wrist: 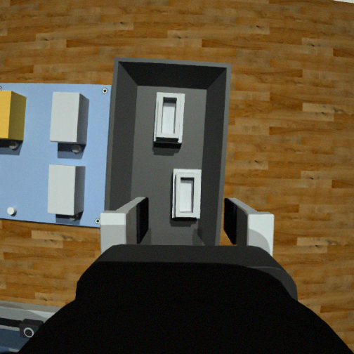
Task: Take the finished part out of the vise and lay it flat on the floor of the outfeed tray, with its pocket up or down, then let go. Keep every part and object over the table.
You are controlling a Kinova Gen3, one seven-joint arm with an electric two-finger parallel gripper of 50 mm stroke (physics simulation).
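The outfeed tray is a dark grey open box in the middle of the wrist view. Two light grey parts lie on its floor, both with the pocket up. One part lies toward the far end. The other part lies nearer, toward the right wall, and the two are apart. My gripper is open and empty, above the near end of the tray, with its fingers well apart and higher than the near part. The vise cannot be made out with certainty in this view.
A light blue plate lies left of the tray. It bears two grey blocks, a yellow block and a small white peg. A grey and blue fixture with a dark round-marked piece shows at the lower left.
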